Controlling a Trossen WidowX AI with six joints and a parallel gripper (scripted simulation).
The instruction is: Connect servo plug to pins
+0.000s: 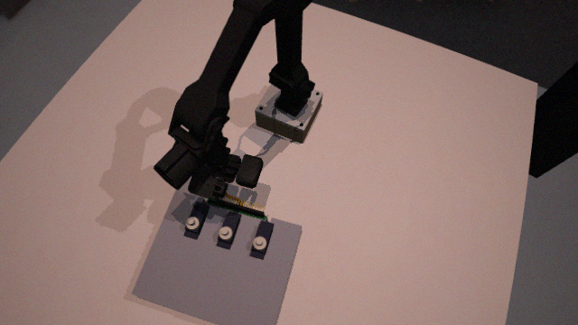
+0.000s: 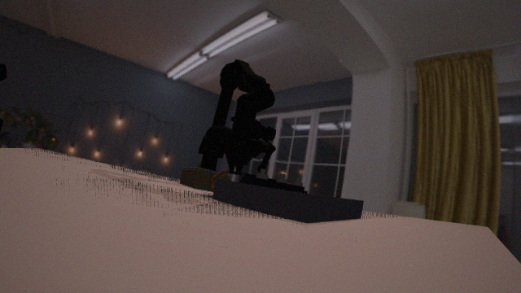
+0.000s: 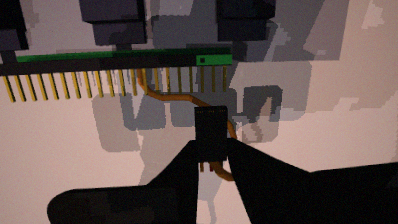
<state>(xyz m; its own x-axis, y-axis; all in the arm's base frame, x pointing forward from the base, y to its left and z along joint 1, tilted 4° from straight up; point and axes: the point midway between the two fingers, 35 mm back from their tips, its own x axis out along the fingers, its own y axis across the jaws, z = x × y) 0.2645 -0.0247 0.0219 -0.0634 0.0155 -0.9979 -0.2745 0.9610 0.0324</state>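
My gripper tip is now 5 cm short of the bright green band and 1 cm to the right of it. Also, from my gripper tip: grey holder plate (19 cm ahead, 11 cm to the left, 5 cm below); dot (5 cm ahead, 2 cm to the left).
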